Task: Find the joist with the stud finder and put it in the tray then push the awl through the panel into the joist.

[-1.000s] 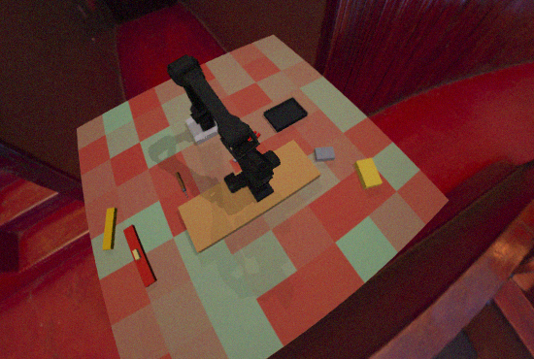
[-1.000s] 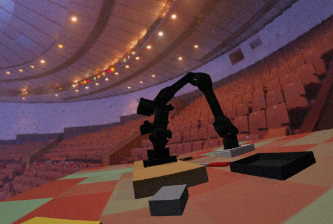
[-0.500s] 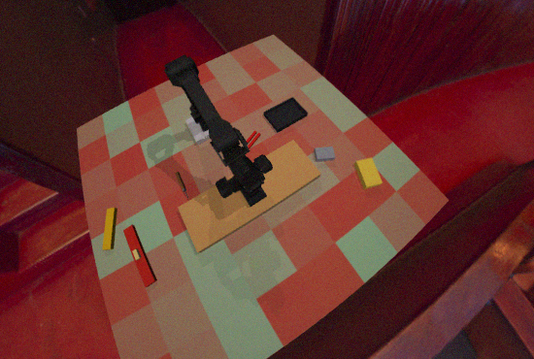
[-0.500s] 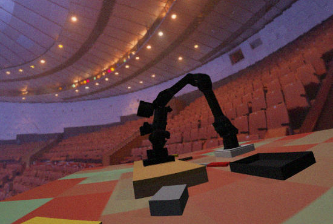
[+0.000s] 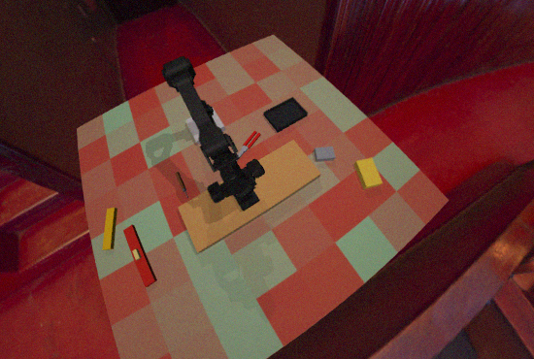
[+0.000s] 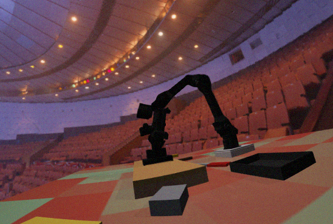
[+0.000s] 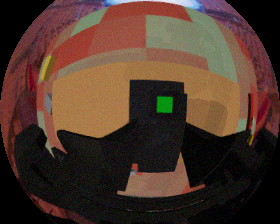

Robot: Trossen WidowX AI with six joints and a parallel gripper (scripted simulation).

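Now: gripper tip 25 cm past the black tray, 33 cm to the right of it and 5 cm above it. From my gripper tip the other things lie so: grey block (1 cm ahead, 36 cm to the left, 5 cm below); awl (16 cm behind, 20 cm to the right, 6 cm below); stud finder (1 cm ahead, 2 cm above).
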